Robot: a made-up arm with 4 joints. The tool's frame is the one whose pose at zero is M. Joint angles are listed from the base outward.
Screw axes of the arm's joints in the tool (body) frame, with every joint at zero. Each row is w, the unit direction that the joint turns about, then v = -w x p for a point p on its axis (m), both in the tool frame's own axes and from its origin. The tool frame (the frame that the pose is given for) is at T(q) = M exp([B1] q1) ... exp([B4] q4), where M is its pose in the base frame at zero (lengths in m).
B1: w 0 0 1 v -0.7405 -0.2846 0
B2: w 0 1 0 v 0.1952 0 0.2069
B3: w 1 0 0 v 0 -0.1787 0.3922
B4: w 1 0 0 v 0 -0.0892 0.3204
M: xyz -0.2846 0.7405 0.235 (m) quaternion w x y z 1 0 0 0
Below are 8 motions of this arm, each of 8 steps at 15 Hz.
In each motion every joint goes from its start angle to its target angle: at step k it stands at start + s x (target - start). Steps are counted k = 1, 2, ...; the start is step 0. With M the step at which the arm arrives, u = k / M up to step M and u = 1 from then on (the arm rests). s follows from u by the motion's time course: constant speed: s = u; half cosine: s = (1 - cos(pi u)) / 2; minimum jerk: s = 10 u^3 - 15 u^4 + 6 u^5.
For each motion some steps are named. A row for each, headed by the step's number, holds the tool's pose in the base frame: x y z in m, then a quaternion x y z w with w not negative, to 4 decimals.
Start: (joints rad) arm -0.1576 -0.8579 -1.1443 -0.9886
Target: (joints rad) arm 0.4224 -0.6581 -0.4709 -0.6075
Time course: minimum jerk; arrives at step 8
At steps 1, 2, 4, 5, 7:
1: 0.0903 0.3605 -0.3335 -0.8059 -0.1440 -0.3932 0.4185
2: 0.0687 0.3964 -0.3356 -0.7842 -0.1775 -0.3678 0.4671
4: -0.0950 0.5327 -0.3180 -0.6498 -0.3007 -0.2229 0.6616
5: -0.2256 0.5726 -0.2864 -0.5518 -0.3457 -0.1236 0.7488
7: -0.3914 0.5702 -0.2305 -0.4252 -0.3723 0.0001 0.8250

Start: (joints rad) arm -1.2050 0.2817 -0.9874 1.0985
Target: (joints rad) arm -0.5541 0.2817 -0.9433 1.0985
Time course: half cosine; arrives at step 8
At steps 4, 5, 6, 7, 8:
4: 0.4405 0.6730 0.2312 0.1192 0.0987 -0.4290 0.8899
5: 0.3535 0.7211 0.2346 0.1167 0.1044 -0.3733 0.9144
6: 0.2757 0.7531 0.2374 0.1144 0.1092 -0.3249 0.9324
7: 0.2220 0.7699 0.2394 0.1127 0.1125 -0.2921 0.9430
8: 0.2029 0.7748 0.2400 0.1121 0.1136 -0.2805 0.9465

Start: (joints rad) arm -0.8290 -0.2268 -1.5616 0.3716
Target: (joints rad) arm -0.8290 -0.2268 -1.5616 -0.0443
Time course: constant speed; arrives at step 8
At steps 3, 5, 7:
3: 0.3040 0.5516 -0.3448 -0.6025 0.1684 -0.3775 0.6827
5: 0.2833 0.5281 -0.3592 -0.6372 0.1878 -0.3682 0.6505
7: 0.2610 0.5042 -0.3705 -0.6701 0.2067 -0.3579 0.6165

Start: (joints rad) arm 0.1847 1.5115 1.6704 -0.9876
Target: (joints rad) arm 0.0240 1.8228 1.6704 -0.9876
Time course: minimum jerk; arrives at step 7
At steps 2, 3, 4, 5, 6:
2: 0.1948 0.4820 0.2517 0.1843 0.6786 -0.1802 0.6878
3: 0.2257 0.4764 0.2270 0.1867 0.6975 -0.2021 0.6616
4: 0.2598 0.4676 0.1967 0.1902 0.7190 -0.2265 0.6289
5: 0.2864 0.4584 0.1703 0.1937 0.7363 -0.2458 0.5999
6: 0.3000 0.4529 0.1556 0.1958 0.7454 -0.2558 0.5836

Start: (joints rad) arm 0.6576 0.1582 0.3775 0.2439
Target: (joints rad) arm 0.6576 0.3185 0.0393 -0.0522
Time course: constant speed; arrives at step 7
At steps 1, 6, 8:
1: -0.5488 0.3576 0.4346 0.2190 0.1669 0.2879 0.9172
6: -0.6089 0.4451 0.3160 -0.0112 0.1517 0.3137 0.9373
8: -0.6201 0.4536 0.2887 -0.0572 0.1480 0.3198 0.9341

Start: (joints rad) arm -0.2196 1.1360 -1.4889 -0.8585
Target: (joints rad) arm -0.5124 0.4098 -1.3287 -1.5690
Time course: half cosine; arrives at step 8
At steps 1, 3, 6, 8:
1: -0.3939 0.3768 0.0756 -0.7595 0.2878 0.4473 0.3746
3: -0.3497 0.3626 0.0181 -0.8233 0.2655 0.3714 0.3371
6: -0.2473 0.3229 -0.0502 -0.9184 0.2620 0.2086 0.2105
8: -0.2211 0.3114 -0.0572 -0.9338 0.2702 0.1652 0.1664

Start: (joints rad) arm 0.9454 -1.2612 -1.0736 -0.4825
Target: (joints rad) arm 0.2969 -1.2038 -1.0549 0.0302
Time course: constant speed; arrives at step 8
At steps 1, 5, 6, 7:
1: -0.3357 0.4941 -0.2552 -0.3178 -0.6216 -0.1118 0.7072
5: -0.2424 0.6175 -0.2475 -0.3274 -0.5790 -0.1397 0.7335
6: -0.2127 0.6443 -0.2441 -0.3279 -0.5684 -0.1485 0.7398
7: -0.1808 0.6690 -0.2402 -0.3277 -0.5580 -0.1580 0.7458

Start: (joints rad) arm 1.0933 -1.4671 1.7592 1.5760
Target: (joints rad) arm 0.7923 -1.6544 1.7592 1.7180
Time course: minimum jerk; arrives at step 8
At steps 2, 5, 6, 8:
2: 0.0361 -0.0340 -0.1734 -0.5958 -0.4315 -0.5415 0.4069
5: 0.0497 0.0074 -0.1635 -0.5783 -0.3877 -0.6000 0.3941
6: 0.0558 0.0176 -0.1593 -0.5722 -0.3770 -0.6162 0.3883
8: 0.0598 0.0233 -0.1564 -0.5683 -0.3710 -0.6259 0.3843

